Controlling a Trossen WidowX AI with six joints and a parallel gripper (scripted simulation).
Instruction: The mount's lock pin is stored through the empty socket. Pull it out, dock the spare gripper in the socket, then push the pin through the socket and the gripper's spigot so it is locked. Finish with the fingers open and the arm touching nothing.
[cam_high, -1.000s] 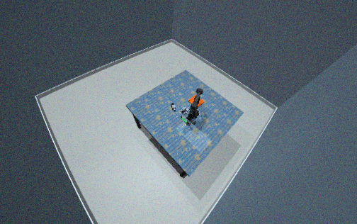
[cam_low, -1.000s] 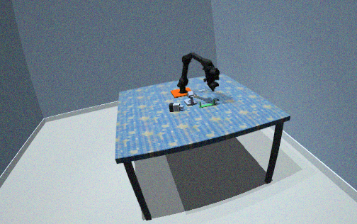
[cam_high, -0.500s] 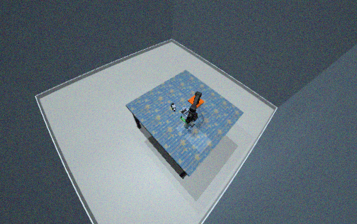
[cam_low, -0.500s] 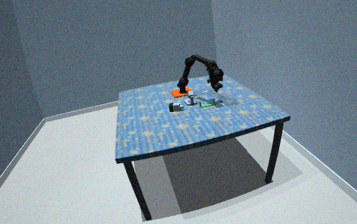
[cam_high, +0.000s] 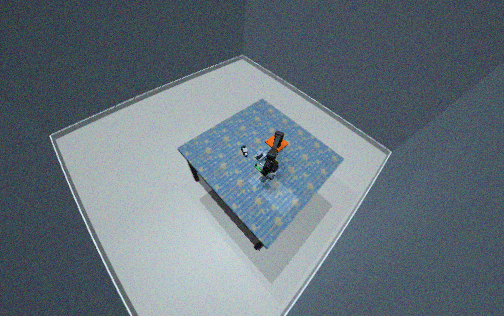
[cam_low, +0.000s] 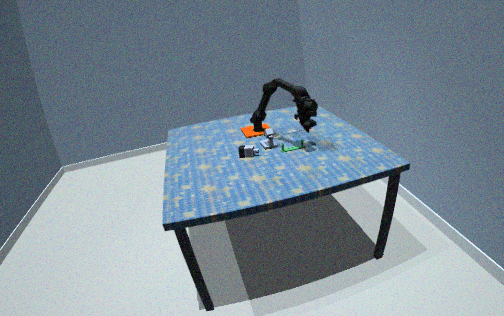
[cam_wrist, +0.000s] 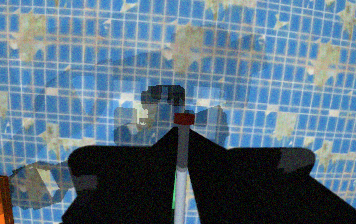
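Right now the green piece is 110 mm to the right of my gripper tip and 60 mm below it. Round my gripper tip: spare gripper (30 mm behind, 360 mm to the right, 60 mm below); gripper socket (100 mm behind, 210 mm to the right, 30 mm below).
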